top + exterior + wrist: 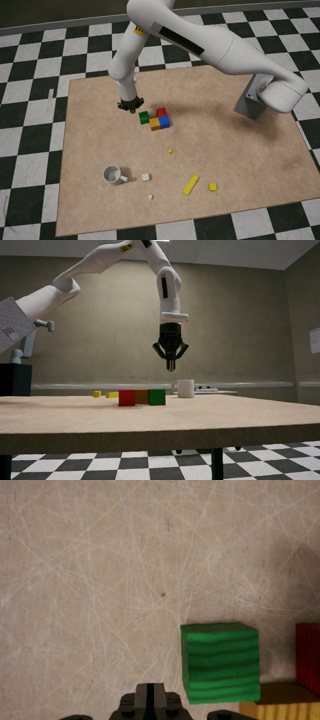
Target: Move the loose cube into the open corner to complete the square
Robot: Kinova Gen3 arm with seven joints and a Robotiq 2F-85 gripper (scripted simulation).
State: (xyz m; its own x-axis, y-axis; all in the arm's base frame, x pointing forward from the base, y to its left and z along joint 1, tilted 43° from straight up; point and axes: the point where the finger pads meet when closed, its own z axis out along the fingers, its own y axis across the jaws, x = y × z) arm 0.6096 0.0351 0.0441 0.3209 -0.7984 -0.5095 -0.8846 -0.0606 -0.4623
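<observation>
The green cube is 10 cm below my hand, 5 cm behind it and 2 cm to the right of it. The rest, counted from my hand: red cube: 14 cm behind, 10 cm below, 5 cm to the right; then blue cube: 16 cm behind, 10 cm below; then orange cube: 11 cm behind, 10 cm below, 1 cm to the left.
</observation>
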